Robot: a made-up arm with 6 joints.
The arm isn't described. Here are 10 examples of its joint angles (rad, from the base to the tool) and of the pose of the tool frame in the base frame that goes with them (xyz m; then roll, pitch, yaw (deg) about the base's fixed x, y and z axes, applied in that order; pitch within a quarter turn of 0, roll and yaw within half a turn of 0).
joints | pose
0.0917 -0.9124 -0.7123 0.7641 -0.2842 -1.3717 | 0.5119 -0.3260 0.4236 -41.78 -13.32 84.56
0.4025 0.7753 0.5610 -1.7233 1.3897 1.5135 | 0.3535 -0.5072 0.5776 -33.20 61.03 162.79
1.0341 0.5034 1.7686 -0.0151 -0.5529 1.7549 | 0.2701 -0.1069 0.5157 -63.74 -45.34 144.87
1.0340 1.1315 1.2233 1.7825 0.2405 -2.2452 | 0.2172 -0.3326 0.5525 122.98 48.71 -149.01
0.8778 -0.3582 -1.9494 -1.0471 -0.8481 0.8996 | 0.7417 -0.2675 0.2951 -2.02 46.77 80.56
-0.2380 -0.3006 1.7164 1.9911 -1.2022 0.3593 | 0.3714 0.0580 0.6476 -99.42 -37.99 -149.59
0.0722 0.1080 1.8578 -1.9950 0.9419 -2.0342 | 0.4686 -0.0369 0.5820 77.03 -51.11 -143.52
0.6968 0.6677 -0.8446 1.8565 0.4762 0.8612 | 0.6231 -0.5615 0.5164 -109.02 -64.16 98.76
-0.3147 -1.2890 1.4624 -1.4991 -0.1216 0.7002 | 0.2654 0.0971 0.7893 -166.12 24.56 68.32
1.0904 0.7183 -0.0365 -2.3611 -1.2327 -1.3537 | 0.2683 -0.6147 0.3266 -173.85 -22.15 -3.76
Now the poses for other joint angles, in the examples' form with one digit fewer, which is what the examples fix.
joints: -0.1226 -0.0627 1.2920 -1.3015 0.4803 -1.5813
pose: 0.308 -0.066 0.566 56.5 -55.3 -68.7
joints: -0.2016 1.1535 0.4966 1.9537 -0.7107 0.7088
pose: 0.260 -0.370 0.892 104.9 -19.2 92.5
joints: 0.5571 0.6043 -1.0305 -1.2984 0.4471 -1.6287
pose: 0.592 -0.619 0.533 43.1 -32.8 79.0
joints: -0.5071 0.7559 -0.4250 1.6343 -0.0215 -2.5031
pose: 0.321 -0.291 1.120 130.0 6.7 -89.0
